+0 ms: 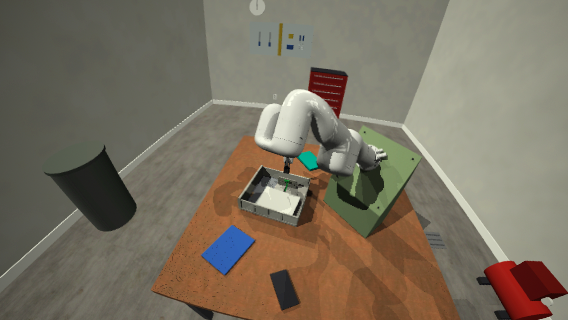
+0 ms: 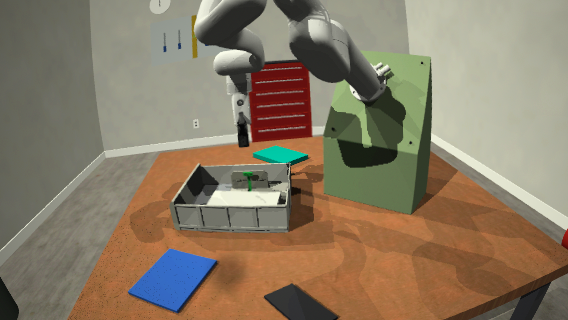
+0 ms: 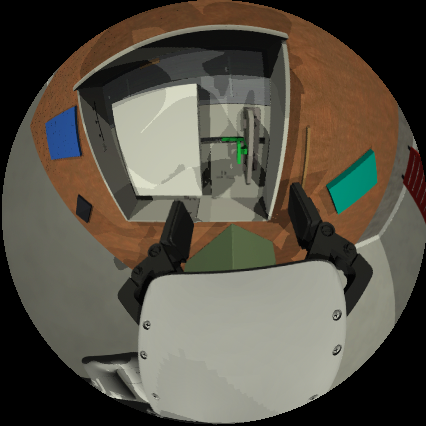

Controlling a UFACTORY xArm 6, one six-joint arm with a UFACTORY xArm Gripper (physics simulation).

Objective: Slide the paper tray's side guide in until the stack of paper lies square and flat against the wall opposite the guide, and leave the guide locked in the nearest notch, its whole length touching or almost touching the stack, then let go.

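Places are measured from the arm's base along level axes (x back, y right, z up), in millimetres.
Pixels of known places: gripper, fingertip midpoint: (image 1: 287, 167) (image 2: 243, 142) (image 3: 237, 203); arm's base, origin of the base link: (image 1: 368, 157) (image 2: 368, 84).
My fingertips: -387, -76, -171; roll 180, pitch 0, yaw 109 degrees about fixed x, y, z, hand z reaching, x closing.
Note:
Ahead of a thing's pixels: the offset from my fingertips to its top centre, as dx, dy, dz.
The grey paper tray {-17, -84, -86} (image 1: 263, 212) (image 2: 215, 218) (image 3: 287, 100) stands on the table. A white paper stack {+16, -124, -141} (image 1: 277, 200) (image 2: 245, 198) (image 3: 160, 145) lies in it, towards the wall opposite the guide; whether it lies square against that wall is hard to tell. The grey side guide {+0, +16, -101} (image 2: 261, 179) (image 3: 251, 145) stands upright near the other long wall, with a wide gap between it and the stack. Its green latch {+1, +6, -101} (image 1: 287, 185) (image 2: 249, 182) (image 3: 239, 151) faces the stack. My gripper (image 1: 286, 169) (image 2: 243, 142) (image 3: 237, 203) is open and empty, above the tray's guide side, apart from guide and latch.
A teal slab {+25, +368, -164} (image 1: 309, 160) (image 2: 280, 154) (image 3: 353, 181) lies behind the tray. The green arm pedestal (image 1: 355, 215) (image 2: 372, 175) (image 3: 232, 250) stands to its right. A blue slab {-58, -478, -174} (image 1: 228, 249) (image 2: 173, 280) (image 3: 63, 134) and a black slab {+249, -514, -174} (image 1: 285, 289) (image 2: 300, 302) (image 3: 84, 208) lie in front.

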